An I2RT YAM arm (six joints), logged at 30 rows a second.
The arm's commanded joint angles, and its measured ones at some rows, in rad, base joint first. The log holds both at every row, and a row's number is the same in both.
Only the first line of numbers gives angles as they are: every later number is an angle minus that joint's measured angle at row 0.
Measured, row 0:
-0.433 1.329 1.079 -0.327 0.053 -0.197
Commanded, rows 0 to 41:
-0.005 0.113 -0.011 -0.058 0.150 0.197
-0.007 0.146 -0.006 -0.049 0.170 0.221
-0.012 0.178 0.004 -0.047 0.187 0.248
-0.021 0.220 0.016 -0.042 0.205 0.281
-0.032 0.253 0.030 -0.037 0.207 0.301
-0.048 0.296 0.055 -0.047 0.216 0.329
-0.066 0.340 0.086 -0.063 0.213 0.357
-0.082 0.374 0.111 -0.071 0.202 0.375
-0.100 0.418 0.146 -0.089 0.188 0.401
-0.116 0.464 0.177 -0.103 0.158 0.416
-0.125 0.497 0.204 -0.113 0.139 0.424
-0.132 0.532 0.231 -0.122 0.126 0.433
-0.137 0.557 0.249 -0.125 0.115 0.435
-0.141 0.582 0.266 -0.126 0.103 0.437
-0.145 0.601 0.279 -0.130 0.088 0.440
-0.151 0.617 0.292 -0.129 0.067 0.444
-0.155 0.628 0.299 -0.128 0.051 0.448
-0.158 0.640 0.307 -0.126 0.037 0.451
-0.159 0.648 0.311 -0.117 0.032 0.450
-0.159 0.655 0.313 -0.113 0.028 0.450
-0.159 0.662 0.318 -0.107 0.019 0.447
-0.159 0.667 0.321 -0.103 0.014 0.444
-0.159 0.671 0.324 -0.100 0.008 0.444
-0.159 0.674 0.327 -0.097 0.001 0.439
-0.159 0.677 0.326 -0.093 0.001 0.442
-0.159 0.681 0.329 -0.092 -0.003 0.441
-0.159 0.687 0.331 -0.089 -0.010 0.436
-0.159 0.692 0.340 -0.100 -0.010 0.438
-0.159 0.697 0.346 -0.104 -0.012 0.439
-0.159 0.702 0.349 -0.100 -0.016 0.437
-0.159 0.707 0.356 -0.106 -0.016 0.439
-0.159 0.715 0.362 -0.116 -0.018 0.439
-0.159 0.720 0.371 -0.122 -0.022 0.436
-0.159 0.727 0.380 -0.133 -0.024 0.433
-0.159 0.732 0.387 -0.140 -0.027 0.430
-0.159 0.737 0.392 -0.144 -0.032 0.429
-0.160 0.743 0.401 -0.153 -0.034 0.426
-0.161 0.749 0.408 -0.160 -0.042 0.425
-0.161 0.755 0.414 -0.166 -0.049 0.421
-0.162 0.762 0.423 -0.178 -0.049 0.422
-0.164 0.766 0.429 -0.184 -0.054 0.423
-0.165 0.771 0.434 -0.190 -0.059 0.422
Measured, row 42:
-0.157 0.745 0.407 -0.129 -0.036 0.420
